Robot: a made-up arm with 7 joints. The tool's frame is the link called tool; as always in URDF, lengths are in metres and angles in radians.
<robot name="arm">
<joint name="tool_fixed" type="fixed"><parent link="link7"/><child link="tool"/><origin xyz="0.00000 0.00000 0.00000" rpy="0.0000 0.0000 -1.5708"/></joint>
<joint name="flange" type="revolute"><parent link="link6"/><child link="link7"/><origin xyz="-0.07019 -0.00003 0.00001" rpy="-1.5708 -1.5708 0.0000"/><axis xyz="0 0 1"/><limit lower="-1.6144" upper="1.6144" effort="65" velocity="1.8"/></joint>
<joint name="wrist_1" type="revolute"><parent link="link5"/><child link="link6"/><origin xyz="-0.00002 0.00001 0.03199" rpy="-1.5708 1.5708 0.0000"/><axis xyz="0 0 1"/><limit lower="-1.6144" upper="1.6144" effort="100" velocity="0.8"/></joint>
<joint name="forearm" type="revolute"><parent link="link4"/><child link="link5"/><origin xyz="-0.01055 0.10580 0.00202" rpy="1.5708 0.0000 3.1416"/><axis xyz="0 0 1"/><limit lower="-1.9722" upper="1.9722" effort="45" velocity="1.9"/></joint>
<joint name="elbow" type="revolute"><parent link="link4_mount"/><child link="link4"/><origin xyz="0.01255 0.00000 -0.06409" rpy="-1.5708 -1.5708 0.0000"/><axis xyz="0 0 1"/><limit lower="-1.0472" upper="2.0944" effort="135" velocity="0.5"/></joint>
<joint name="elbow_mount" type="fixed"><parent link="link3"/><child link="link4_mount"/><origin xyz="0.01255 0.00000 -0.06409" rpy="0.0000 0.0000 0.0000"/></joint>
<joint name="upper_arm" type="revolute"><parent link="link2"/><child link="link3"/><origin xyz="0.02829 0.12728 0.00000" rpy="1.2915 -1.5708 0.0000"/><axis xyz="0 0 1"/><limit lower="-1.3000" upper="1.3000" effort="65" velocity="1.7"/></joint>
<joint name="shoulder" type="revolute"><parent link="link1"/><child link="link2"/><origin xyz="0.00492 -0.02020 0.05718" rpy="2.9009 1.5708 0.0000"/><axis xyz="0 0 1"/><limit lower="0.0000" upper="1.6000" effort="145" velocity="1.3"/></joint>
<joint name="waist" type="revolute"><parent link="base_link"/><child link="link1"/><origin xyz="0.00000 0.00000 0.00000" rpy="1.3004 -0.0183 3.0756"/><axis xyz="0 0 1"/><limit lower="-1.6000" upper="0.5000" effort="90" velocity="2"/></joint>
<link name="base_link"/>
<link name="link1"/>
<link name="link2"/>
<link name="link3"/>
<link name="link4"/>
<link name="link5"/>
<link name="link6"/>
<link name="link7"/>
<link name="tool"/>
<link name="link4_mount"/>
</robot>
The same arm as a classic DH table. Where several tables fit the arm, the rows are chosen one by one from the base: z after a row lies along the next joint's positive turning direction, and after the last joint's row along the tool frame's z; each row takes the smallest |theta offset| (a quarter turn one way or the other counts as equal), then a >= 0, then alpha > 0; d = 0 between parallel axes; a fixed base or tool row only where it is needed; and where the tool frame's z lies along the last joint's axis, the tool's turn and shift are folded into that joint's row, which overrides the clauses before.
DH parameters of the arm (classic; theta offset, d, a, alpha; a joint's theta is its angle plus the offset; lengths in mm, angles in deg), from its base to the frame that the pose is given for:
base (fixed): -4.07 0 0 -74.51
waist: -75.12 57.2 -20.8 -90
shoulder: 73.99 0 -7.9 90
upper_arm: 90 -258.3 25.1 -90
elbow: 90 2 10.6 90
forearm: 0 137.8 0 -90
wrist_1: -90 0 70.2 90
flange: 0 0 0 0
Joint limits (deg, base to tool): -91.67..28.65 0..91.67 -74.48..74.48 -60..120 -113..113 -92.5..92.5 -92.5..92.5

